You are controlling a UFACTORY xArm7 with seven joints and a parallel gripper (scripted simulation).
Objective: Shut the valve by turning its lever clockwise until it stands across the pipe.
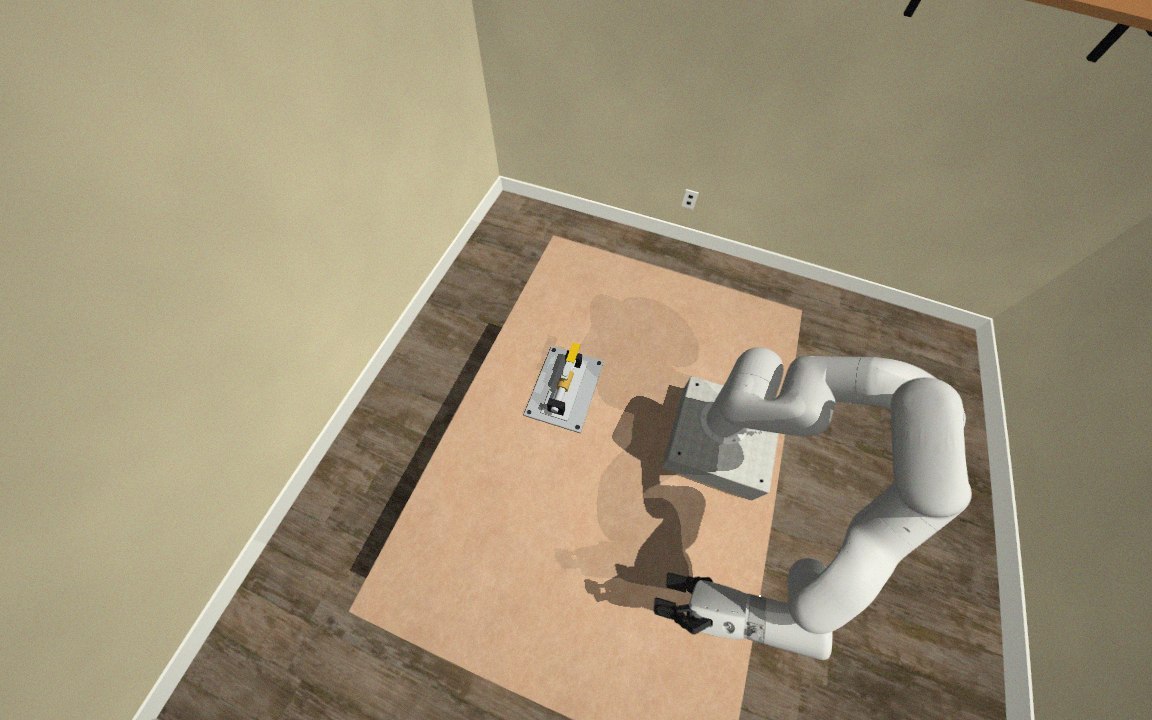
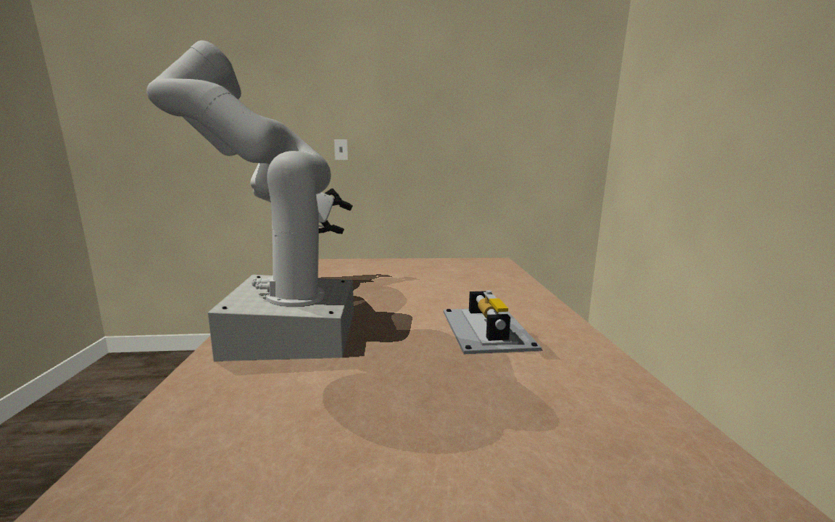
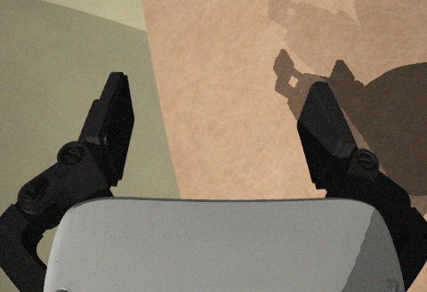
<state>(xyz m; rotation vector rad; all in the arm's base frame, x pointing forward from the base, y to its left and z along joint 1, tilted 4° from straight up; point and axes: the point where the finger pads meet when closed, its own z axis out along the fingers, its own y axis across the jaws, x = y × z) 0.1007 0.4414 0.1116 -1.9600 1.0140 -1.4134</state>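
My gripper is now 330 mm short of the yellow lever, 500 mm to the left of it and 120 mm above it. The rest, counted from my hand: grey baseplate (340 mm ahead, 470 mm to the right, 200 mm below).
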